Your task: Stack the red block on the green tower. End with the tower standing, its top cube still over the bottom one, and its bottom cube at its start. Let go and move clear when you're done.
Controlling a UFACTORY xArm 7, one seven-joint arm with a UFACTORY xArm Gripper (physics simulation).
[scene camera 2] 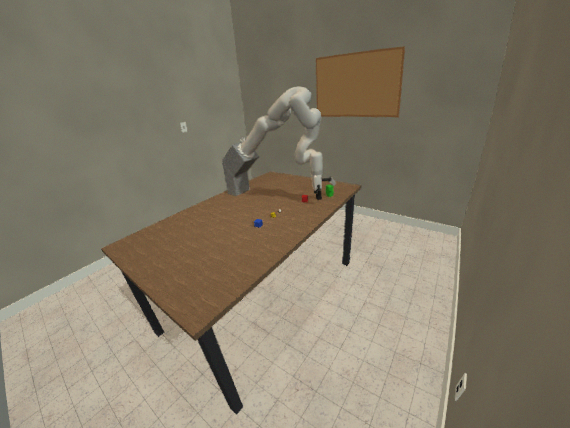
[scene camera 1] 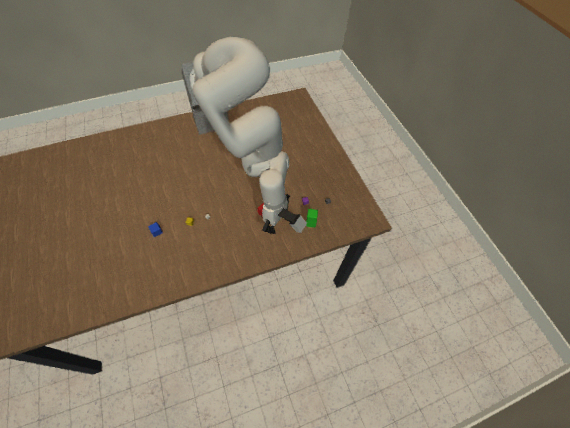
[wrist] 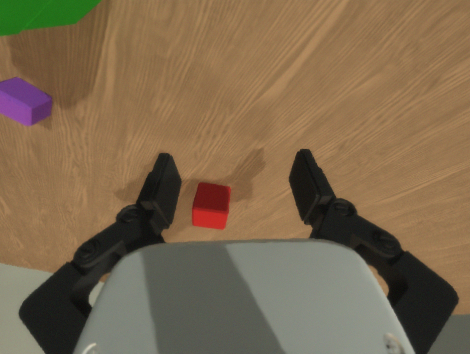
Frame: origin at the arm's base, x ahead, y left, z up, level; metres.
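Where they show: gripper, fingertip midpoint: (scene camera 2: 317,196) (scene camera 1: 277,222) (wrist: 234,165); arm's base, origin of the base link: (scene camera 2: 246,150).
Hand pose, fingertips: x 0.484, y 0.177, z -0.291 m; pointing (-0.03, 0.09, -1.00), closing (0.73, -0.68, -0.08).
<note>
Each offset is from my fingertips to the top centre of the thing.
The red block {dx -0.078, dy -0.040, dz -0.002 m} (scene camera 1: 260,210) (scene camera 2: 305,198) (wrist: 211,205) rests on the table and is partly hidden by the arm in scene camera 1. My gripper (scene camera 1: 278,214) (scene camera 2: 318,194) (wrist: 234,165) is open and empty above the table. In the wrist view the block shows between the two fingers, below the line of their tips and closer to the left finger. The green tower {dx +0.004, dy +0.132, dz +0.036 m} (scene camera 1: 312,218) (scene camera 2: 329,190) (wrist: 42,15) stands upright to the right of the gripper in scene camera 1. The wrist view shows part of it at the top left corner.
A small purple block {dx -0.095, dy +0.134, dz -0.017 m} (scene camera 1: 305,200) (wrist: 25,101) lies near the tower, with a tiny dark block {dx -0.078, dy +0.225, dz -0.022 m} (scene camera 1: 328,200) beyond it. A white block {dx -0.096, dy -0.261, dz -0.024 m} (scene camera 1: 207,216) (scene camera 2: 280,210), a yellow block {dx -0.085, dy -0.329, dz -0.016 m} (scene camera 1: 189,221) (scene camera 2: 273,215) and a blue block {dx -0.069, dy -0.458, dz -0.004 m} (scene camera 1: 155,229) (scene camera 2: 258,223) lie farther left.
</note>
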